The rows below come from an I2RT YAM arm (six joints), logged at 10 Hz.
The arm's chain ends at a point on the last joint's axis. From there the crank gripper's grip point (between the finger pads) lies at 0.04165 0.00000 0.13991 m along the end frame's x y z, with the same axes.
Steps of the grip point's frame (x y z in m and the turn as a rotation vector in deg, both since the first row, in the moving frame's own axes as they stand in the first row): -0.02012, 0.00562, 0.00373, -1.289, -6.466, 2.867; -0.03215, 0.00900, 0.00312, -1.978, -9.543, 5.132; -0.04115, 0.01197, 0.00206, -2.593, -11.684, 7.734; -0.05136, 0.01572, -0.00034, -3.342, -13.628, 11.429
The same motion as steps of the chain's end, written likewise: -0.00398, 0.00074, -0.00001, -1.289, -6.466, 2.867; -0.00803, 0.00141, -0.00169, -1.978, -9.543, 5.132; -0.01125, 0.00186, -0.00318, -2.593, -11.684, 7.734; -0.01584, 0.00253, -0.00568, -3.342, -13.628, 11.429
